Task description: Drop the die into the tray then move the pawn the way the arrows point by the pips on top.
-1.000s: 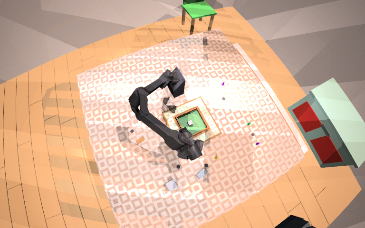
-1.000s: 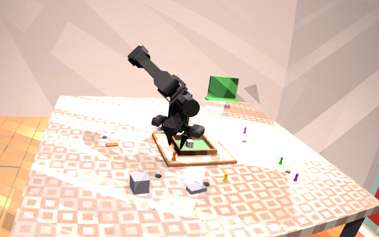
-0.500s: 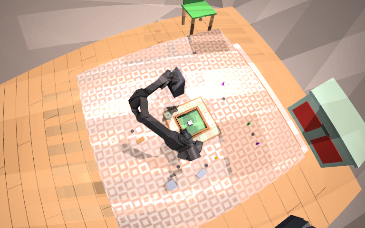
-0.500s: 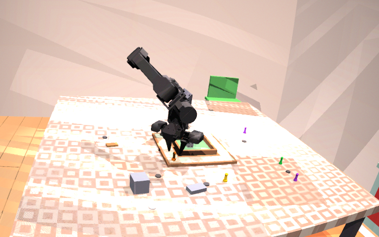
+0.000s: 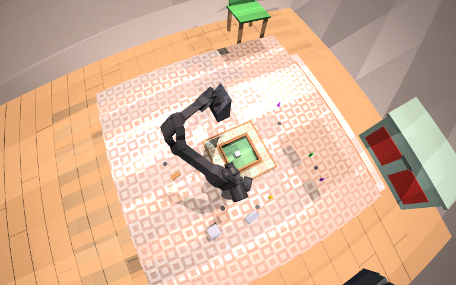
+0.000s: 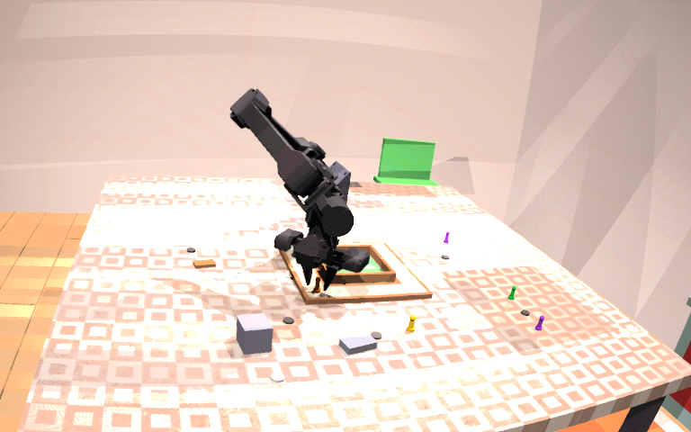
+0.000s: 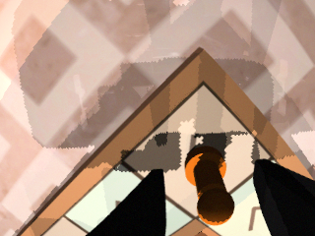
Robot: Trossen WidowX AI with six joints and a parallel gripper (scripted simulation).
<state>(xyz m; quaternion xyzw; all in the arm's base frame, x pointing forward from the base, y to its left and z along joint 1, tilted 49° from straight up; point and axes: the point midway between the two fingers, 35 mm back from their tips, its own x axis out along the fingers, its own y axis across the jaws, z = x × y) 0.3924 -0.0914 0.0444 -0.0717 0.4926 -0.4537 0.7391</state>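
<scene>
Right now my gripper tip is 12 cm past the green dice tray, 11 cm to the right of it and 1 cm above it. Also, from my gripper tip: orange pawn 1 cm above; then flat grey block 19 cm ahead, 4 cm to the left, 1 cm below; then white die 12 cm behind, 9 cm to the left, 1 cm above.
</scene>
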